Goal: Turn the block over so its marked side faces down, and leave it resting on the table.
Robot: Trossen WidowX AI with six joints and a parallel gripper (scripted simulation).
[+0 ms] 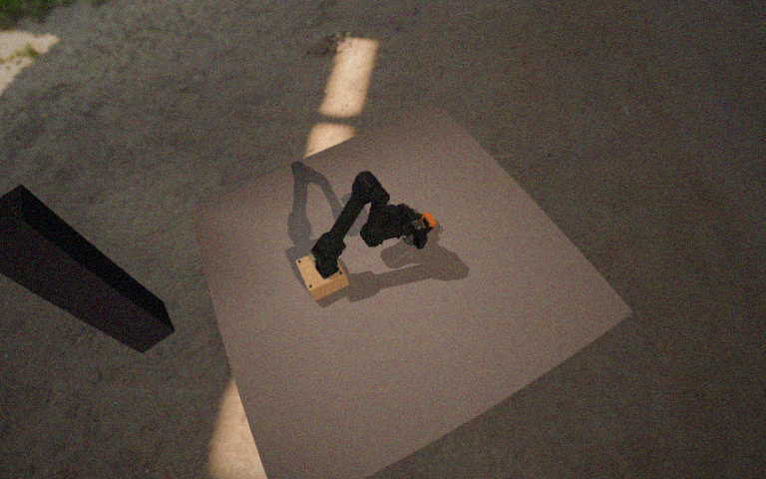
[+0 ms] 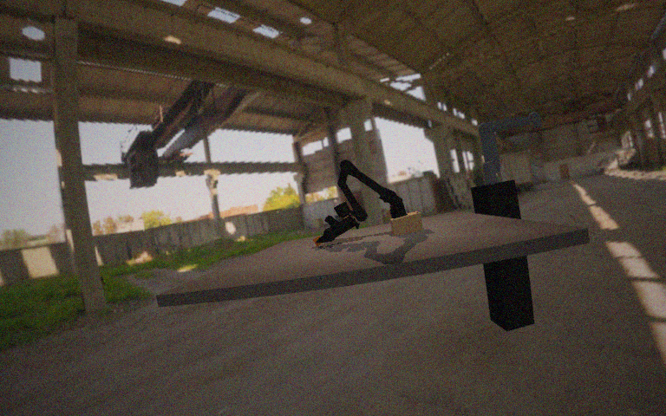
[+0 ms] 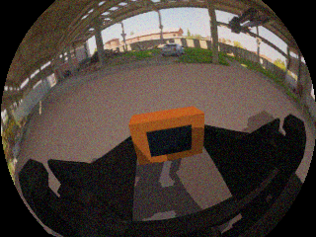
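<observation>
Right now the orange block is 1 cm behind my gripper tip.
</observation>
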